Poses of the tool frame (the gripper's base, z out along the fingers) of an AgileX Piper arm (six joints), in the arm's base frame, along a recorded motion.
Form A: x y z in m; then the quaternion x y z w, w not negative.
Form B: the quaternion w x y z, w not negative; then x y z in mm. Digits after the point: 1 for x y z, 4 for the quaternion.
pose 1, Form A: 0.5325, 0.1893, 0.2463, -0.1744, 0.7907, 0.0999, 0.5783
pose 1, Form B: 0.5783, -0.1744, 0.7907, 0.0999, 532.5, 189.3, 246.3
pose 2, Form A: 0.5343, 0.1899, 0.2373, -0.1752, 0.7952, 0.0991, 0.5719
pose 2, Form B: 0.5719, -0.1752, 0.7952, 0.0991, 534.3, 189.9, 237.3
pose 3, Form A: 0.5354, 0.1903, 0.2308, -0.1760, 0.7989, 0.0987, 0.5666
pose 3, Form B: 0.5666, -0.1760, 0.7989, 0.0987, 535.4, 190.3, 230.8
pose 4, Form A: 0.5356, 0.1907, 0.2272, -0.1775, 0.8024, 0.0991, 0.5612
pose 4, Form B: 0.5612, -0.1775, 0.8024, 0.0991, 535.6, 190.7, 227.2
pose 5, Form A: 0.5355, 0.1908, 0.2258, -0.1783, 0.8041, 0.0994, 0.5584
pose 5, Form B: 0.5584, -0.1783, 0.8041, 0.0994, 535.5, 190.8, 225.8
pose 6, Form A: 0.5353, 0.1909, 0.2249, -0.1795, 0.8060, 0.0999, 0.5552
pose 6, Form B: 0.5552, -0.1795, 0.8060, 0.0999, 535.3, 190.9, 224.9
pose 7, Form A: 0.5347, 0.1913, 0.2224, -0.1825, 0.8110, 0.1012, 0.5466
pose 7, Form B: 0.5466, -0.1825, 0.8110, 0.1012, 534.7, 191.3, 222.4
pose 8, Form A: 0.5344, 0.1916, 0.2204, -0.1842, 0.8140, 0.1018, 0.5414
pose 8, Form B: 0.5414, -0.1842, 0.8140, 0.1018, 534.4, 191.6, 220.4
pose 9, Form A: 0.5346, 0.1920, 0.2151, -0.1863, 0.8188, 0.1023, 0.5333
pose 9, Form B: 0.5333, -0.1863, 0.8188, 0.1023, 534.6, 192.0, 215.1
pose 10, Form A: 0.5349, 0.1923, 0.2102, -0.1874, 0.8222, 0.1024, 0.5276
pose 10, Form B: 0.5276, -0.1874, 0.8222, 0.1024, 534.9, 192.3, 210.2
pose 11, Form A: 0.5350, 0.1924, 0.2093, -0.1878, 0.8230, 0.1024, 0.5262
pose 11, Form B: 0.5262, -0.1878, 0.8230, 0.1024, 535.0, 192.4, 209.3
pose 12, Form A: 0.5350, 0.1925, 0.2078, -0.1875, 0.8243, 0.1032, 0.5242
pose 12, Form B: 0.5242, -0.1875, 0.8243, 0.1032, 535.0, 192.5, 207.8
